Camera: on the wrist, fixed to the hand. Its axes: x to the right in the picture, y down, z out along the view.
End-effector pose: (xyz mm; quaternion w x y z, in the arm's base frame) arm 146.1 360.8 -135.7 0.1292 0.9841 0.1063 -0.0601
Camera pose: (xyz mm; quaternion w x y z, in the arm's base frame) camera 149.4 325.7 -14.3 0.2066 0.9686 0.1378 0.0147
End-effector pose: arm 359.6 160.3 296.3 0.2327 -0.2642 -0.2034 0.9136
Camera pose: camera 417.6 124.5 189.8 0.2386 -0.3418 -0.2714 0.8675
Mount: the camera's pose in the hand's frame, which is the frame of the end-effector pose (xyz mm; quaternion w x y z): -21.3 63.2 -107.4 0.9936 -0.0880 0.0685 -0.0183
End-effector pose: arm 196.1 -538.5 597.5 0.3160 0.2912 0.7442 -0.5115
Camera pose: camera 238.8 -419.9 607.1 0.2792 0.2829 0.8114 -0.4285
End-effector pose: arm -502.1 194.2 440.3 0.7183 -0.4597 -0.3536 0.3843
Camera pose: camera -433.6 151.6 342.9 0.7045 -0.5398 -0.3444 0.3061
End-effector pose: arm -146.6 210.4 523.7 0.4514 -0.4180 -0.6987 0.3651
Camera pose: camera -24.8 229.5 495.7 0.4663 -0.4673 -0.7031 0.2644
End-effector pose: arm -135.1 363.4 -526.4 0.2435 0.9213 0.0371 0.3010
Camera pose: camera -218.9 349.1 -432.9 0.3260 0.8726 0.0439 0.3610
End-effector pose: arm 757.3 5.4 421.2 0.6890 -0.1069 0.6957 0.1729
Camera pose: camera 634.4 19.8 447.3 0.6307 -0.1914 0.7213 0.2131
